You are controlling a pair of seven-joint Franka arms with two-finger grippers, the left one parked.
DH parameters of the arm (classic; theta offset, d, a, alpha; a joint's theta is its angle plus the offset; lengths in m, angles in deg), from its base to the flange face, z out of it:
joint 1: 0 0.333 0 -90
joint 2: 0 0 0 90
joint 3: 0 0.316 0.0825 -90
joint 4: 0 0 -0.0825 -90
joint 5: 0 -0.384 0 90
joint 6: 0 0 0.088 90
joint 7: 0 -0.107 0 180
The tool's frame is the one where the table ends.
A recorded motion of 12 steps. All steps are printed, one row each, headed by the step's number.
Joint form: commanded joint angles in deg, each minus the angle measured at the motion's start. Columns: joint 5, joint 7, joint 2, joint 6, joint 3, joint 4, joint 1.
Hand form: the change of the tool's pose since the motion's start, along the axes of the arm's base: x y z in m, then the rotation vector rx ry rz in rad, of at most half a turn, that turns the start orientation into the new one. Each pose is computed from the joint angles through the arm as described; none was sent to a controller.
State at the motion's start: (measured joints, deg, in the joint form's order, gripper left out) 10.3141 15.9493 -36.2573 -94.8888 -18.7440 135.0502 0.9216
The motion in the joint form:
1: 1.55 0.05 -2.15 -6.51 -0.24 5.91 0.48
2: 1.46 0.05 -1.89 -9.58 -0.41 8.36 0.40
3: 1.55 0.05 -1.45 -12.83 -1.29 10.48 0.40
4: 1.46 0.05 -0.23 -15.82 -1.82 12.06 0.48
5: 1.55 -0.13 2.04 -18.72 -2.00 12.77 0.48
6: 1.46 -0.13 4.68 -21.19 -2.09 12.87 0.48
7: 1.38 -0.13 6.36 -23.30 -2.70 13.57 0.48
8: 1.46 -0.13 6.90 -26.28 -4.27 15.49 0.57
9: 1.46 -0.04 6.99 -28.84 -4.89 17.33 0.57
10: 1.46 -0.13 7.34 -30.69 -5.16 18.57 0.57
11: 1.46 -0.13 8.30 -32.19 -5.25 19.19 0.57
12: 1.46 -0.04 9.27 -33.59 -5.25 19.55 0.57
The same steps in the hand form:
1: -0.0031 0.0080 -0.0268 -0.0211 -0.0453 0.0308
2: -0.0015 0.0108 -0.0440 -0.0178 -0.0531 0.0349
3: -0.0004 0.0090 -0.0602 -0.0119 -0.0656 0.0300
4: 0.0034 0.0092 -0.0763 -0.0083 -0.0697 0.0281
5: 0.0111 0.0088 -0.0913 -0.0154 -0.0677 0.0250
6: 0.0199 0.0077 -0.1044 -0.0220 -0.0624 0.0232
7: 0.0229 0.0051 -0.1179 -0.0199 -0.0578 0.0154
8: 0.0192 0.0002 -0.1337 -0.0089 -0.0673 -0.0010
9: 0.0158 0.0008 -0.1454 -0.0031 -0.0794 -0.0039
10: 0.0140 0.0021 -0.1545 -0.0010 -0.0847 -0.0065
11: 0.0147 0.0028 -0.1627 -0.0029 -0.0835 -0.0065
12: 0.0163 0.0033 -0.1691 -0.0064 -0.0846 -0.0043

